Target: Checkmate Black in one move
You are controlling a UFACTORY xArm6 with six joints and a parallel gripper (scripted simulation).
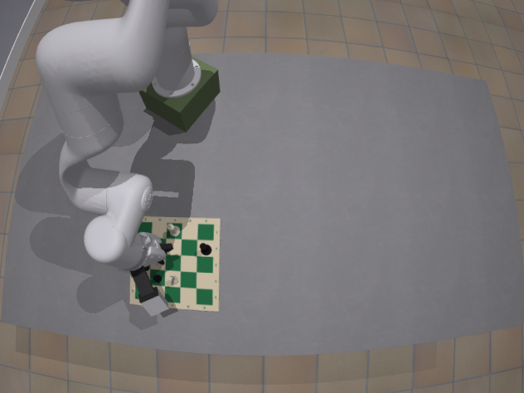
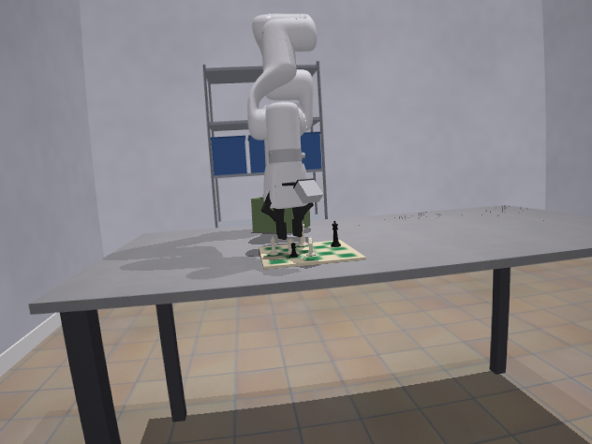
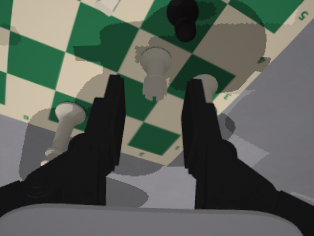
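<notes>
Now: hand 40 mm above the white pawn. Also, from my hand: green-and-cream chessboard: 10 mm behind, 40 mm to the left, 60 mm below; then black pawn: 40 mm ahead, 40 mm below; then white knight: 40 mm ahead, 40 mm to the left, 40 mm below.
</notes>
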